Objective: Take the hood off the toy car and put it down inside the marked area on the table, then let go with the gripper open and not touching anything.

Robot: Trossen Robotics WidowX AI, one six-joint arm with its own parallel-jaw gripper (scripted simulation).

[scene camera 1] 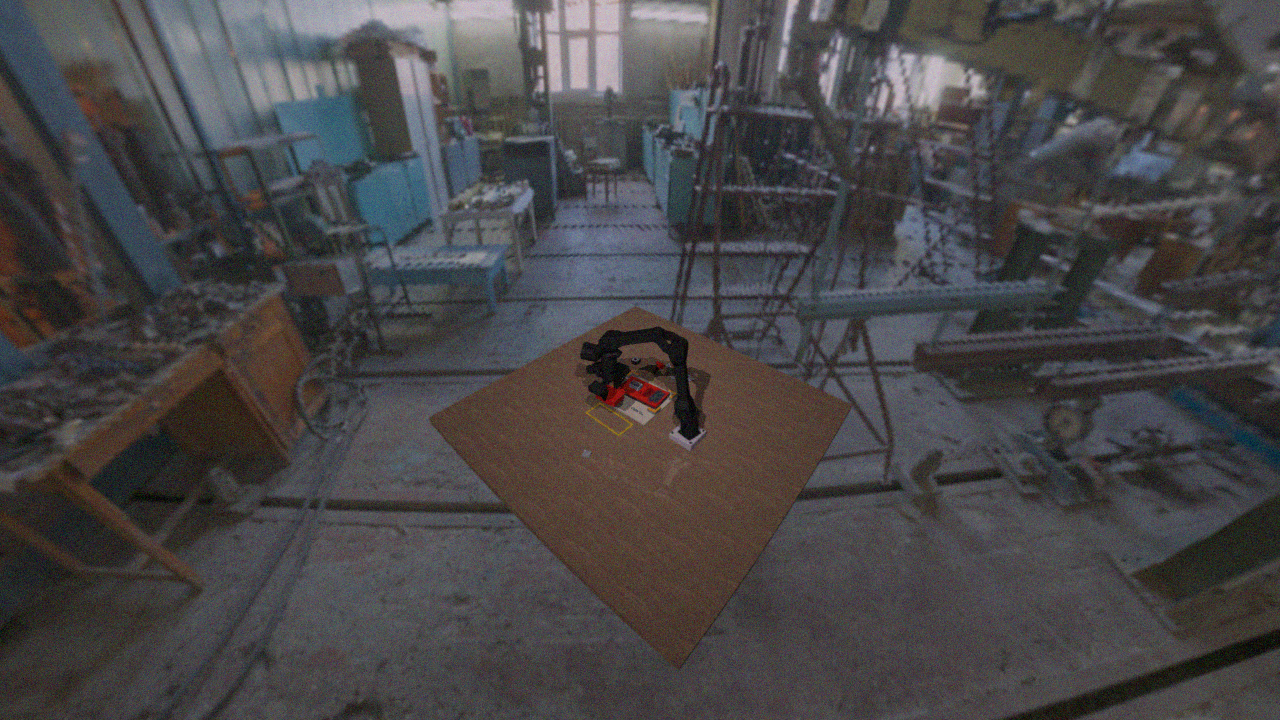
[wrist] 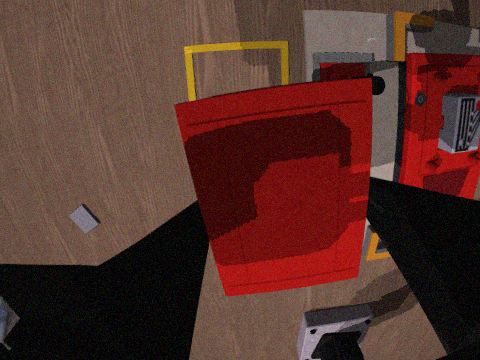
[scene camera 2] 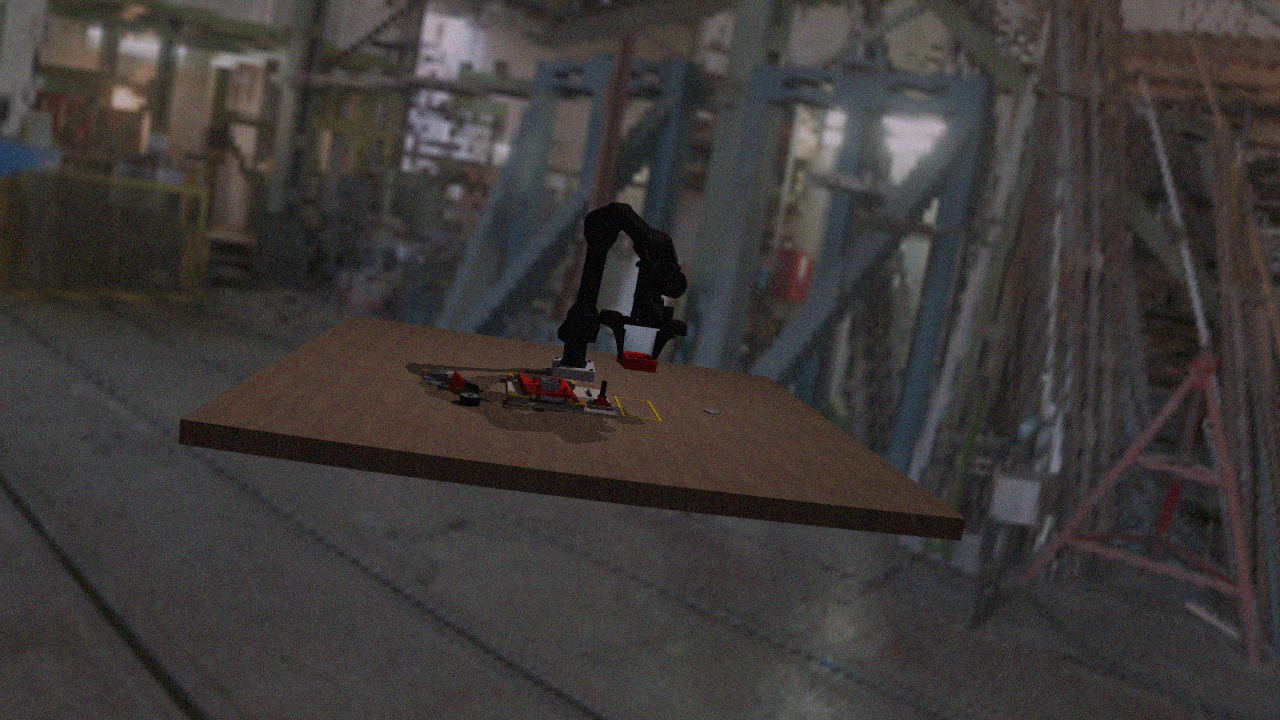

Labels:
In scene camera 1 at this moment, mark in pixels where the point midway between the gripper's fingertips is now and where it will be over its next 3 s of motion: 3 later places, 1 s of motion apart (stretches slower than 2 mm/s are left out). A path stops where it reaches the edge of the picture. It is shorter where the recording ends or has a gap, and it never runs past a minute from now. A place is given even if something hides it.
My gripper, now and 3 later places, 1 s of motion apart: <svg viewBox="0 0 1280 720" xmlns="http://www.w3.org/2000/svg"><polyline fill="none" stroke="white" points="610,395 608,401 608,406 608,410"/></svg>

